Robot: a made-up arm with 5 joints.
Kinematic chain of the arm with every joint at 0, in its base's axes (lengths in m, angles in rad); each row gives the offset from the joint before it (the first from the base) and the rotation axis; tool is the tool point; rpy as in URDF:
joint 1: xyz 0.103 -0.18 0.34 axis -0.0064 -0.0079 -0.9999
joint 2: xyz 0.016 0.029 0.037 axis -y
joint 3: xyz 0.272 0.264 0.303 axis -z
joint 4: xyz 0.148 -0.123 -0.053 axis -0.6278 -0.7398 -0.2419
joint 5: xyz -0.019 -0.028 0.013 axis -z
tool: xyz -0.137 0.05 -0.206 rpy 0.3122 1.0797 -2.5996
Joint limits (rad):
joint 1: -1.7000..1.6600
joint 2: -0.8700..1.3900
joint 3: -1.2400..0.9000
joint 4: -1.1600..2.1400
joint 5: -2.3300..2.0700
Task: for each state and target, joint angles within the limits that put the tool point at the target. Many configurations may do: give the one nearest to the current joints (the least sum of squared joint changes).
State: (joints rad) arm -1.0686 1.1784 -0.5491 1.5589 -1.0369
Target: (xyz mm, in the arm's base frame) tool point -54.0 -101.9 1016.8
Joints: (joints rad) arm -1.1876 1.3900 -0.9140 1.3452 -0.8339
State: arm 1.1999 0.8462 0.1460 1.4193 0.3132
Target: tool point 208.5 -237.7 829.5
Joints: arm 0.9890 1.2866 0.0961 1.1719 0.3245
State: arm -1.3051 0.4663 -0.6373 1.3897 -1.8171
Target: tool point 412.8 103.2 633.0
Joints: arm -0.9395 0.1370 -0.0542 1.2329 -1.5758
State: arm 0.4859 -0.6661 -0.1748 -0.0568 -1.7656
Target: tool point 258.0 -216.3 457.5
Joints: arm 0.3463 0.1426 0.6695 0.0406 -1.5234
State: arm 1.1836 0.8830 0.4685 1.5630 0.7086
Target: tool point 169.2 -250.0 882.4
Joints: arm 1.0189 1.2371 0.2184 1.3879 0.7639
